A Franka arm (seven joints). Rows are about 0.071 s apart.
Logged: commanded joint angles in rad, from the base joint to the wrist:
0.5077 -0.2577 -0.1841 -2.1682 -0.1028 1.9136 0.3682
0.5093 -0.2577 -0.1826 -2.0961 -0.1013 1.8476 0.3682
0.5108 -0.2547 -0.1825 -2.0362 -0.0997 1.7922 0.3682
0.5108 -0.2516 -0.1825 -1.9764 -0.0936 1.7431 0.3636
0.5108 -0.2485 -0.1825 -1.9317 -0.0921 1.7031 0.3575
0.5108 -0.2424 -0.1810 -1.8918 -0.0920 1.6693 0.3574
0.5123 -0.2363 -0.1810 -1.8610 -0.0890 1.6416 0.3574
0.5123 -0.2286 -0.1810 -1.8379 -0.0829 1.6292 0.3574
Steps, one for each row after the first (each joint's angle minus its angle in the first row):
0.0016 0.0000 0.0015 0.0721 0.0015 -0.0660 0.0000
0.0031 0.0030 0.0016 0.1320 0.0031 -0.1214 0.0000
0.0031 0.0061 0.0016 0.1918 0.0092 -0.1705 -0.0046
0.0031 0.0092 0.0016 0.2365 0.0107 -0.2105 -0.0107
0.0031 0.0153 0.0031 0.2764 0.0108 -0.2443 -0.0108
0.0046 0.0214 0.0031 0.3072 0.0138 -0.2720 -0.0108
0.0046 0.0291 0.0031 0.3303 0.0199 -0.2844 -0.0108

